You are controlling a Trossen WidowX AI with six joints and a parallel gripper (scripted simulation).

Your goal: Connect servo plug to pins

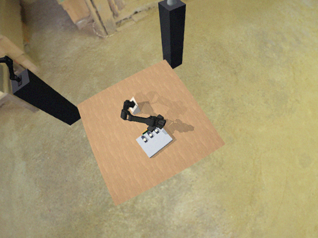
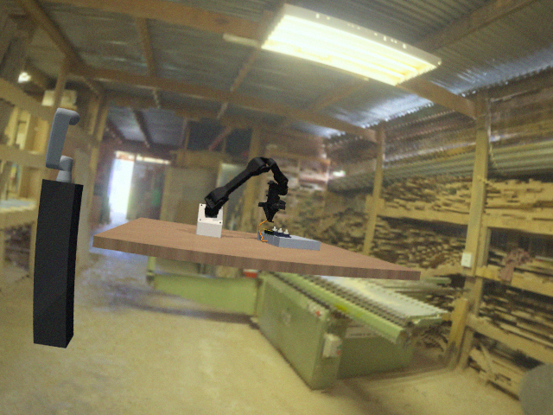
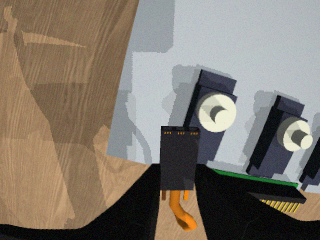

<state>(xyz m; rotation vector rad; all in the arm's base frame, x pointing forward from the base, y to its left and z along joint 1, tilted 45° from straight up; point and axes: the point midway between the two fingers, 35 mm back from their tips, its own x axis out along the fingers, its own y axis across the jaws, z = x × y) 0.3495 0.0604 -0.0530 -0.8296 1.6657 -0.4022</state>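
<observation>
The white-topped servo is 2 cm ahead of my gripper tip, 10 cm to the right of it and 7 cm below it. Also, from my gripper tip: grey printed holder: 13 cm ahead, 9 cm to the right, 9 cm below.
</observation>
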